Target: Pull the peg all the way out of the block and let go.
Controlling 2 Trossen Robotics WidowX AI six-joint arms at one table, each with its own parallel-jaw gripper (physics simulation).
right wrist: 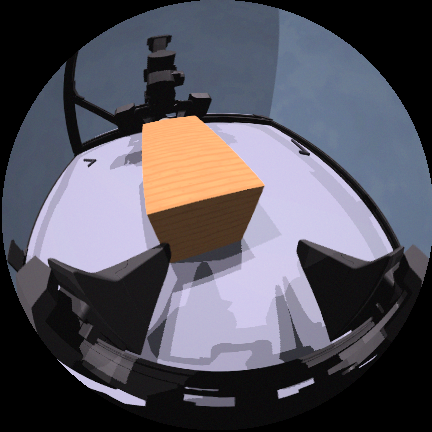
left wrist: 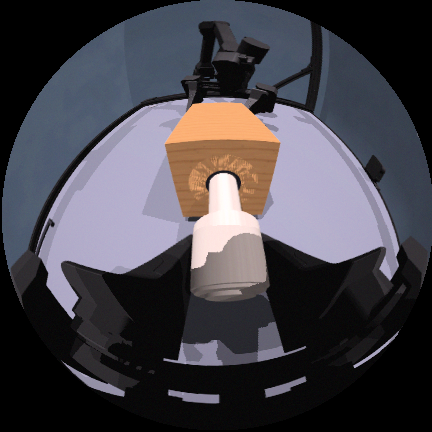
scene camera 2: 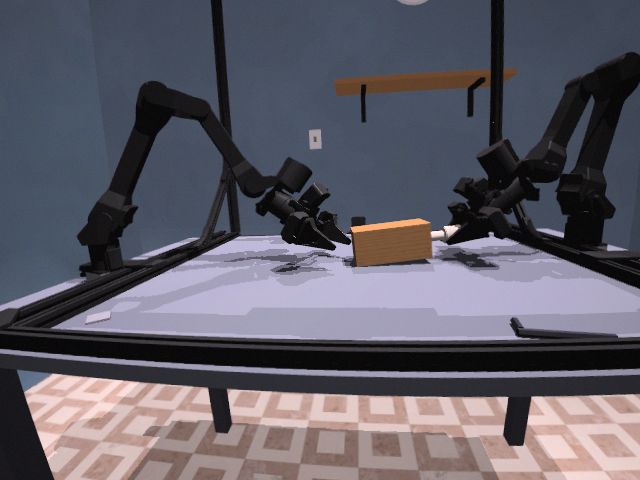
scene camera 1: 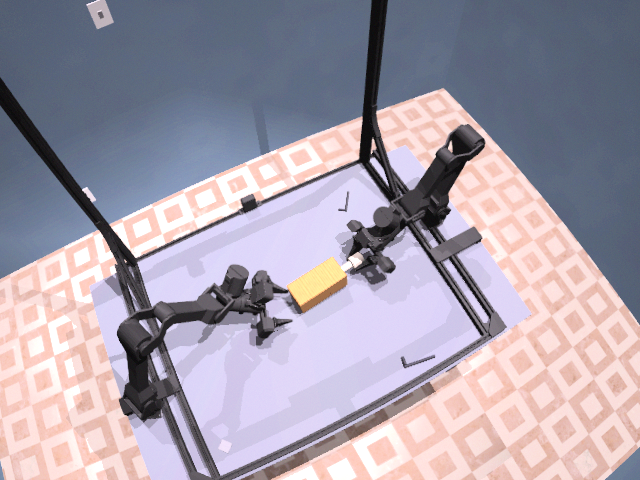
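Seen in the pictures: left gripper, fingertip midpoint: (left wrist: 225, 239) (scene camera 2: 443, 241) (scene camera 1: 350, 265); right gripper, fingertip midpoint: (right wrist: 236, 248) (scene camera 2: 343, 245) (scene camera 1: 290, 306); left arm's base at its link origin: (right wrist: 157, 118) (scene camera 2: 582, 243) (scene camera 1: 431, 218); right arm's base at its link origin: (scene camera 2: 108, 268) (scene camera 1: 149, 406).
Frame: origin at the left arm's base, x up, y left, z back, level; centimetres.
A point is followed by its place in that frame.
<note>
A wooden block (scene camera 1: 317, 284) {y 1.3, x 5.8, z -44.4 cm} (scene camera 2: 391, 242) {y 3.8, x 2.9, z -44.0 cm} (left wrist: 222, 125) {y 0.1, x 6.3, z -39.0 cm} (right wrist: 200, 165) {y 0.7, x 5.5, z -48.7 cm} is at the middle of the table, with dark shadow under its lower edge. A white peg (scene camera 1: 355, 260) {y 0.7, x 5.0, z -31.0 cm} (scene camera 2: 448, 233) {y 1.9, x 3.9, z -31.7 cm} (left wrist: 227, 260) {y 0.3, x 5.2, z -29.6 cm} has its thin shaft in the hole of the block's right end. My left gripper (scene camera 1: 356, 259) {y 0.1, x 1.8, z -32.1 cm} (scene camera 2: 451, 234) {y 0.1, x 1.8, z -32.1 cm} (left wrist: 225, 239) {y 0.1, x 1.8, z -32.1 cm} is shut on the peg's thick head. My right gripper (scene camera 1: 288, 305) {y 1.4, x 2.1, z -53.6 cm} (scene camera 2: 341, 244) {y 1.4, x 2.1, z -53.6 cm} (right wrist: 236, 248) {y 1.4, x 2.1, z -53.6 cm} is open and empty just off the block's left end. In the right wrist view the picture-left fingertip is close to the block's lower near corner. The shaft's inner end is hidden in the block.
A dark L-shaped bar (scene camera 1: 418, 360) {y 34.2, x -1.1, z -31.9 cm} (scene camera 2: 563, 332) {y 34.6, x -1.1, z -32.0 cm} lies near the front edge, and another L-shaped bar (scene camera 1: 346, 201) {y -20.9, x -1.3, z -19.1 cm} lies toward the back. A small white square (scene camera 1: 224, 445) {y 25.5, x -1.6, z -89.8 cm} (scene camera 2: 98, 317) {y 26.0, x -1.6, z -89.5 cm} lies at the front left. A black frame (scene camera 1: 341, 417) {y 35.6, x 0.1, z -58.9 cm} (scene camera 2: 320, 353) {y 37.7, x -0.2, z -57.6 cm} borders the table.
</note>
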